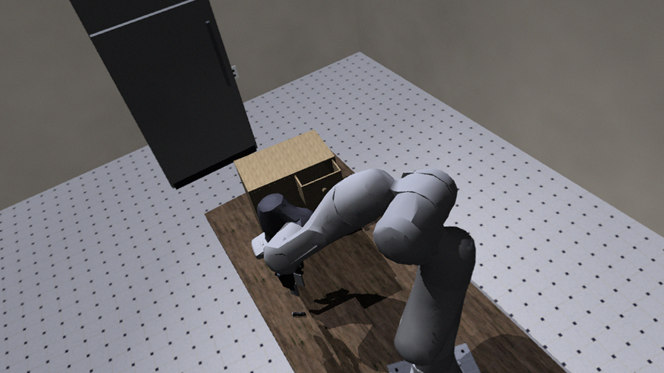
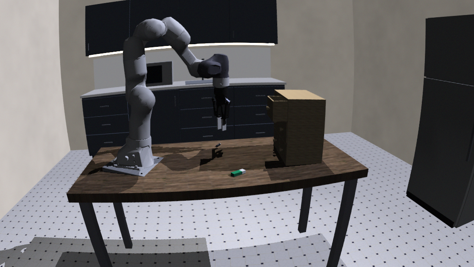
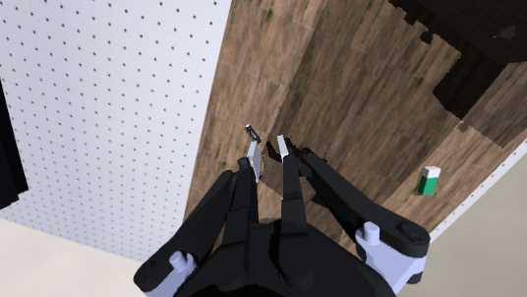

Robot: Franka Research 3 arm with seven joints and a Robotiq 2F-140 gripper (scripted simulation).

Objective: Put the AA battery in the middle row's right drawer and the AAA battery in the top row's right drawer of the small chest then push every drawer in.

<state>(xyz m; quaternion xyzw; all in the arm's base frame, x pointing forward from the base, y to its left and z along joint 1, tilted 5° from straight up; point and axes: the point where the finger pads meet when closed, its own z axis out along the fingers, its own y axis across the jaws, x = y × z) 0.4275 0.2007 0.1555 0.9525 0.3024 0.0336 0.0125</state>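
My hand is 2 cm past the dark battery, 3 cm to the right of it and 13 cm above it. Round my hand: blue battery: 40 cm ahead, 24 cm to the right, 2 cm below.
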